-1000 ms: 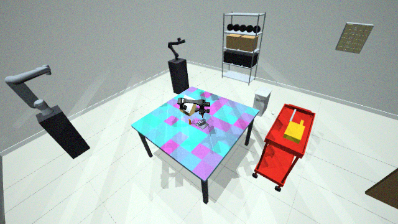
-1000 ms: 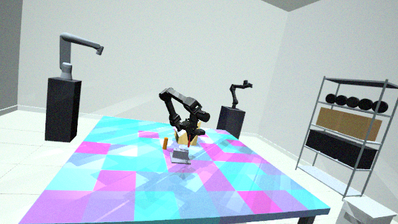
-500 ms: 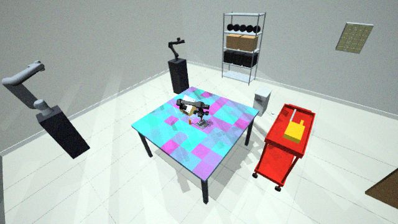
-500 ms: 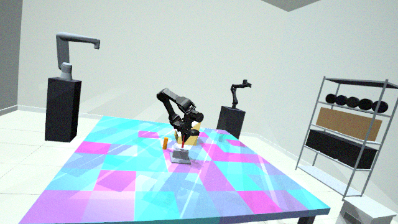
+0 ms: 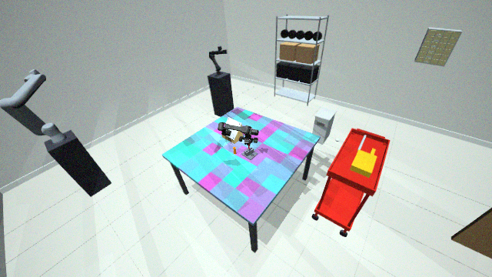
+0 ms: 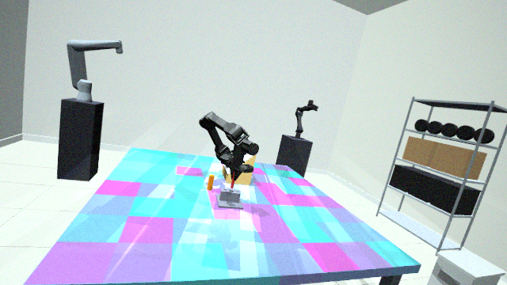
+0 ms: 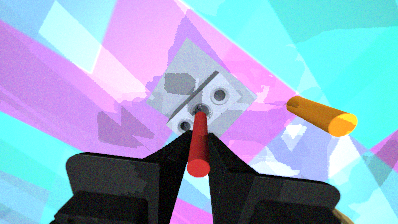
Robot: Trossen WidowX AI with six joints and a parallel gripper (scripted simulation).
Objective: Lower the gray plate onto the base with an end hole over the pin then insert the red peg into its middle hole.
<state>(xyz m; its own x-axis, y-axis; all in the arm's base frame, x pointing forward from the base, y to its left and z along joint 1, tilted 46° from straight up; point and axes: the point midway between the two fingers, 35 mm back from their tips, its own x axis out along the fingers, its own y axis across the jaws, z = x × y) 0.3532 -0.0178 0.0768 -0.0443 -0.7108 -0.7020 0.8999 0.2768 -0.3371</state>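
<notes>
The gray plate is 7 cm below my gripper tip. The rest, counted from my gripper tip: short orange cylinder 13 cm behind, 8 cm to the right, 7 cm below; gray base 1 cm to the left, 10 cm below; red peg right at my gripper tip.
</notes>
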